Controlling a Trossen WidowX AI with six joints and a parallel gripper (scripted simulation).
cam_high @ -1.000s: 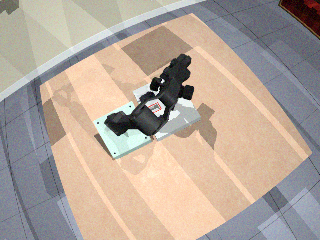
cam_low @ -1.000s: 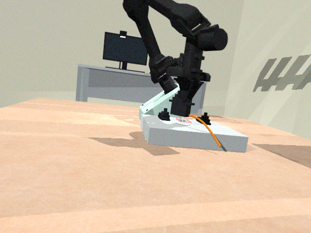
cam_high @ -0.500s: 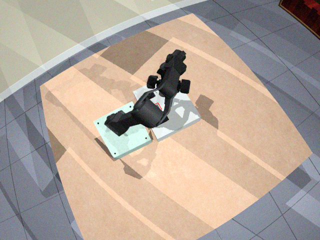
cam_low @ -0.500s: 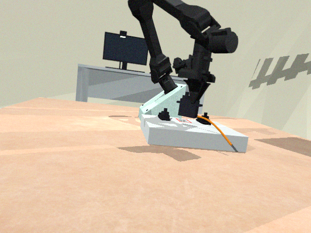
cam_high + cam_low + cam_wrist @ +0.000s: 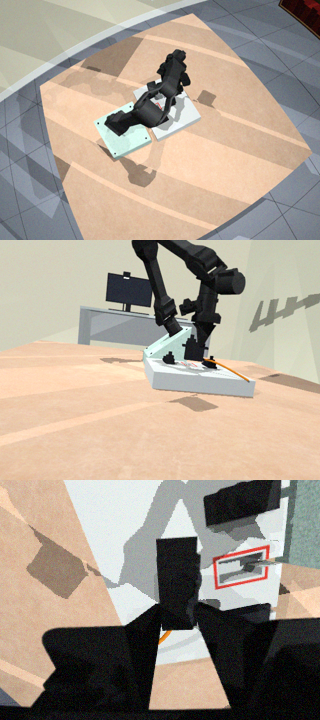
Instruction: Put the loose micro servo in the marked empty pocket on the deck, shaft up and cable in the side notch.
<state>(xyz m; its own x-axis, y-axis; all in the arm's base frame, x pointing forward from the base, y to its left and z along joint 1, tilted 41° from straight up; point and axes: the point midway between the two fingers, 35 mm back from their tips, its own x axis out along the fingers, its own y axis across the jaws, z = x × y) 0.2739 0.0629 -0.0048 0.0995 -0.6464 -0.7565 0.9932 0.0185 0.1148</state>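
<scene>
Now: the grey deck 100 mm below my gripper tip and 10 mm ahead of it.
</scene>
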